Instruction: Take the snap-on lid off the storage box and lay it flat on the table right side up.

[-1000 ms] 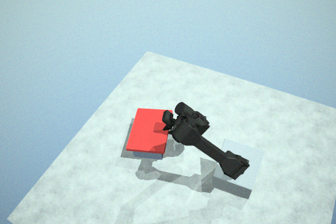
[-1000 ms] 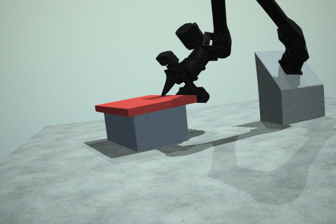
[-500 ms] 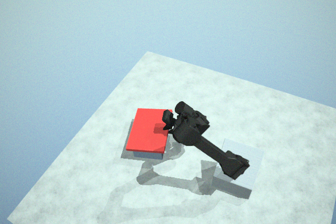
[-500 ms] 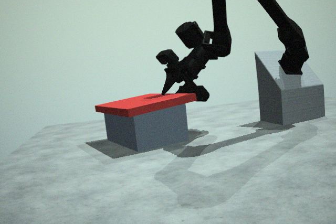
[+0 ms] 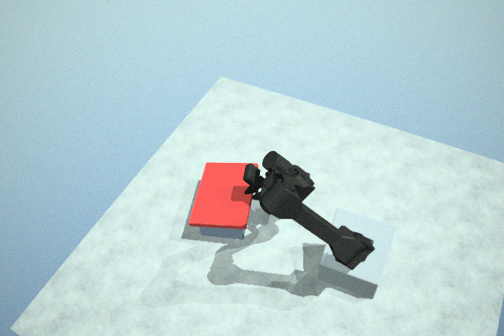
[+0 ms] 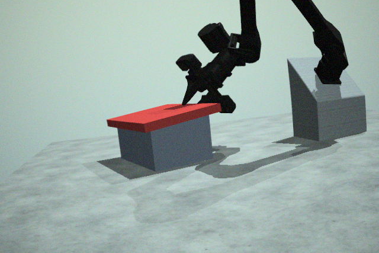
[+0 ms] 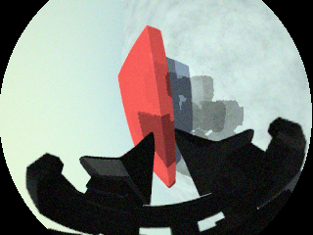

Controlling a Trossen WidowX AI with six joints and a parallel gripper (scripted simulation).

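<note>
The red lid is 70 mm ahead of my gripper tip and 30 mm to the left of it. From my gripper tip the other things lie so: blue-grey storage box: 70 mm ahead, 60 mm below, 30 mm to the left.
</note>
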